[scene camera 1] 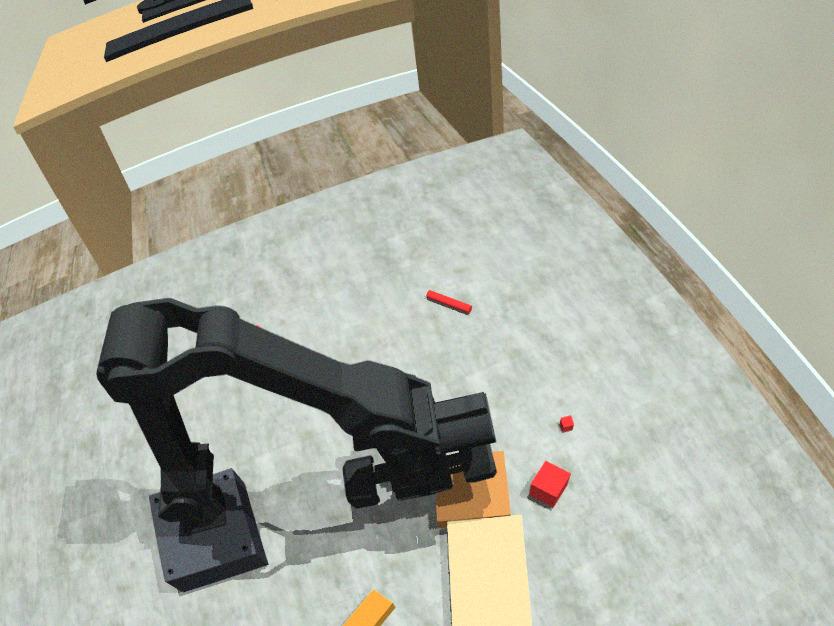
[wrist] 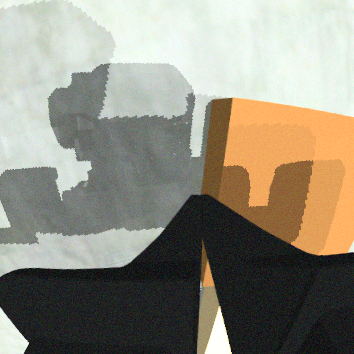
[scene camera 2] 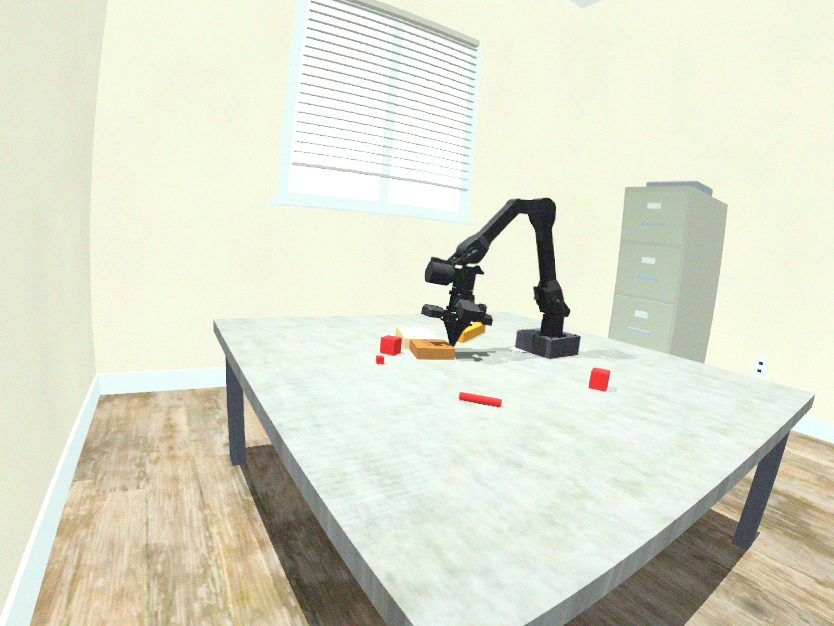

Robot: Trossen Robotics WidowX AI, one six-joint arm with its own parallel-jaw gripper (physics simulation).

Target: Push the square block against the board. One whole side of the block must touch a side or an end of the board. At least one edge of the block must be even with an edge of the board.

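Places are measured from the arm's base along level axes (x ahead, y left, z up), in millimetres.
Pixels of known places: gripper, fingertip midpoint: (scene camera 1: 431,491) (wrist: 198,202) (scene camera 2: 451,346); arm's base, origin of the base link: (scene camera 1: 202,509) (scene camera 2: 551,334).
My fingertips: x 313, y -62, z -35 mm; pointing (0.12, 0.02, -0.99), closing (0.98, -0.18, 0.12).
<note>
Ahead of a thing's pixels: the offset from my fingertips to its middle.
The square block {53 mm ahead, 16 mm right, 7 mm down} (scene camera 1: 497,495) (scene camera 2: 434,352) (wrist: 280,117) is flat and orange. It lies at the end of the pale cream board {27 mm ahead, 144 mm right, 7 mm down} (scene camera 1: 488,572) (scene camera 2: 416,332) (wrist: 219,340). In scene camera 1 one block side runs along that end, touching it or very close. The block sits shifted a little toward the robot base, so its outer edges are slightly out of line with the board's long edges. My gripper (scene camera 2: 452,343) (wrist: 198,202) is shut and empty, fingertips pointing down at the block's base-facing side; contact cannot be told. In scene camera 1 the arm hides the fingertips and part of the block.
A red cube {153 mm ahead, 54 mm right, 2 mm down} (scene camera 1: 550,483) (scene camera 2: 390,345) and a tiny red cube {221 mm ahead, 28 mm left, 14 mm down} (scene camera 1: 567,423) (scene camera 2: 379,359) lie beyond the block. A red rod {146 mm ahead, 319 mm left, 14 mm down} (scene camera 1: 449,301) (scene camera 2: 479,399) and another red cube {181 mm back, 348 mm left, 2 mm down} (scene camera 2: 598,378) lie to one side. An orange-yellow bar {199 mm back, 185 mm right, 6 mm down} (scene camera 1: 369,609) (scene camera 2: 472,332) lies near the board.
</note>
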